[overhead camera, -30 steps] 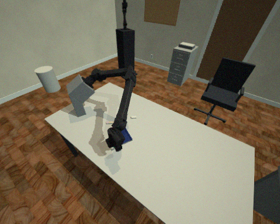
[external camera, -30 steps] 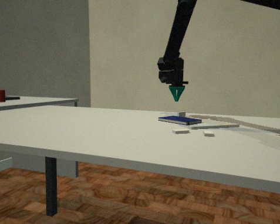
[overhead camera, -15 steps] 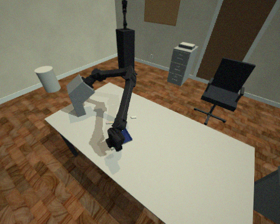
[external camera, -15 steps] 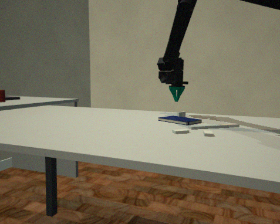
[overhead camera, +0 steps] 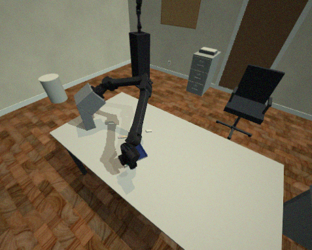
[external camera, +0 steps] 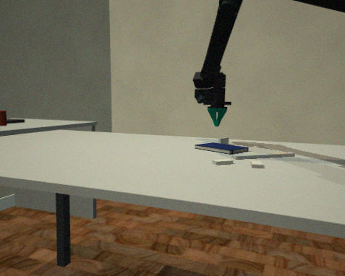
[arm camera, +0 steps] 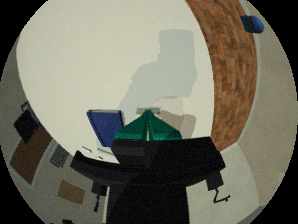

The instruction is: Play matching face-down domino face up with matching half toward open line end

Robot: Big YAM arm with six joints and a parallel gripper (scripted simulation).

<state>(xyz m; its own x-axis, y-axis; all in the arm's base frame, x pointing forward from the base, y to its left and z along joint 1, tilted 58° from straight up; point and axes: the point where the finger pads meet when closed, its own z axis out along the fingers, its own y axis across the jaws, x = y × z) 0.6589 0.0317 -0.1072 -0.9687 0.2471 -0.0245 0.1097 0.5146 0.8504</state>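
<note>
Right now the white domino is 4 cm behind my hand and 6 cm below it. Also, from my hand: book 10 cm behind, 13 cm to the left, 7 cm below.
</note>
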